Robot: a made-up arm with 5 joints. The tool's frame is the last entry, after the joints. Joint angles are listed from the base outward. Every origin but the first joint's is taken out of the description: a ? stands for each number. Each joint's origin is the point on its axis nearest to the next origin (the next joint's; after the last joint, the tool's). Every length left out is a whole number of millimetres.
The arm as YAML. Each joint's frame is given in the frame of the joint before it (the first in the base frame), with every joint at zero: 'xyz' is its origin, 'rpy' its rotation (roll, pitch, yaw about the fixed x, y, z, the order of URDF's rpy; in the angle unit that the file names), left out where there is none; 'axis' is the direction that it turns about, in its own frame. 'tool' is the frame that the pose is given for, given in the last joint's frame.
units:
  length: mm
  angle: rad
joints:
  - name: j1
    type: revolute
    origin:
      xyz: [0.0, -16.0, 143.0]
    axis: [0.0, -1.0, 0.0]
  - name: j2
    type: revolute
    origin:
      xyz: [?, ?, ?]
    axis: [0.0, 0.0, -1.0]
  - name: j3
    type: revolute
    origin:
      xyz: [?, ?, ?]
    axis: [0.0, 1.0, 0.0]
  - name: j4
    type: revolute
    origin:
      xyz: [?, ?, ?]
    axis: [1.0, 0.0, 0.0]
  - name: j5
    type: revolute
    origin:
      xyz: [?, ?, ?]
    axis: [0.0, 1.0, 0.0]
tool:
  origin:
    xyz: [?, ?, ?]
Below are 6 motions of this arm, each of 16 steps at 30 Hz.
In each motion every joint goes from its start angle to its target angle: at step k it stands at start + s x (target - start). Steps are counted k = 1, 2, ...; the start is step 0. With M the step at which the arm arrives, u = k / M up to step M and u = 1 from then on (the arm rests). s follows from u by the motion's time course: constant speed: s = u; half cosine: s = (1 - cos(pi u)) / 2; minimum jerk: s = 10 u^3 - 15 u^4 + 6 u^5.
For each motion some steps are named. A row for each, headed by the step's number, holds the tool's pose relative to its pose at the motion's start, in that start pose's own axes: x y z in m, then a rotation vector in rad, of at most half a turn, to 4 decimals.
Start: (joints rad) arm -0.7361 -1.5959 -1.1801 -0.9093 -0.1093
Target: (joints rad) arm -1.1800 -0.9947 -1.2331 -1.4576 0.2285
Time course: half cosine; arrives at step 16
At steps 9, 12, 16:
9: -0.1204 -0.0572 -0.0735 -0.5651 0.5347 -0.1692
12: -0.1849 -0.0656 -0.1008 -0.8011 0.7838 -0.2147
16: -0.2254 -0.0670 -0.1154 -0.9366 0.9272 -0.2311

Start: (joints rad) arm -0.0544 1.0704 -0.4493 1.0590 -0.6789
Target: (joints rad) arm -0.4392 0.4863 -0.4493 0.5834 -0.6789
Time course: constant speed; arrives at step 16
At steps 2, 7, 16:
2: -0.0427 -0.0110 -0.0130 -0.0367 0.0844 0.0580
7: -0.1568 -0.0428 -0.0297 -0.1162 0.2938 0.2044
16: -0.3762 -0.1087 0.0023 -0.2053 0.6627 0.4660

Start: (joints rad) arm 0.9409 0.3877 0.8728 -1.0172 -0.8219
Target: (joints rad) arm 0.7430 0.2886 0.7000 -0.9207 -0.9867
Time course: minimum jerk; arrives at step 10
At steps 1, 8, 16:
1: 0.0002 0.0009 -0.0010 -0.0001 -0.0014 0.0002
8: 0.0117 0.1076 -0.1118 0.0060 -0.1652 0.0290
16: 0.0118 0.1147 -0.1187 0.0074 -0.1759 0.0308

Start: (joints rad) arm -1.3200 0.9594 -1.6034 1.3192 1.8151
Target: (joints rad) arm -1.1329 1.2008 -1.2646 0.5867 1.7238
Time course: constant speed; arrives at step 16
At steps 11, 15, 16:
11: -0.1850 -0.0618 -0.0248 0.3446 -0.0894 -0.5986
15: -0.2478 -0.0658 -0.0400 0.4747 -0.1008 -0.8082
16: -0.2628 -0.0656 -0.0441 0.5077 -0.1012 -0.8597

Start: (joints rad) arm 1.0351 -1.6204 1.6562 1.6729 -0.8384
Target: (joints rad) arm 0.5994 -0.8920 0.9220 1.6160 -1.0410
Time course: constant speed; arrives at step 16
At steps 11, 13, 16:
11: 0.1007 0.1758 -0.1394 0.6332 0.1115 -0.1454
13: 0.1260 0.2036 -0.1615 0.7364 0.0994 -0.2011
16: 0.1694 0.2386 -0.1951 0.8782 0.0617 -0.2987

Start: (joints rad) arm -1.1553 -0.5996 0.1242 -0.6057 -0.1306
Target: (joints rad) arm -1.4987 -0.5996 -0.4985 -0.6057 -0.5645
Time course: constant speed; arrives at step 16
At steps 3, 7, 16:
3: -0.0095 0.0243 -0.0333 0.0299 -0.1350 -0.0399
7: -0.0246 0.0584 -0.0777 0.0638 -0.3109 -0.1024
16: -0.0669 0.1406 -0.1742 0.1056 -0.6875 -0.2781

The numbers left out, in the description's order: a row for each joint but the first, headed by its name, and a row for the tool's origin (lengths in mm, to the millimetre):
j2: 394.0 0.0 -101.0
j3: 367.0 55.0 0.0
j4: 312.0 0.0 -98.0
j5: 0.0 -131.0 -65.0
tool: -99.0 0.0 86.0

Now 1 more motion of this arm.
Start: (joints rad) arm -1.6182 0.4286 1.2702 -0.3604 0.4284
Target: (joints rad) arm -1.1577 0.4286 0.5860 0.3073 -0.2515
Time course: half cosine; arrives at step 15
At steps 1, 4, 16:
1: -0.0051 -0.0013 0.0012 0.0082 -0.0194 0.0011
4: -0.0757 -0.0186 0.0129 0.1228 -0.2954 0.0194
16: -0.3991 -0.0569 0.0073 0.7644 -1.7771 0.2144

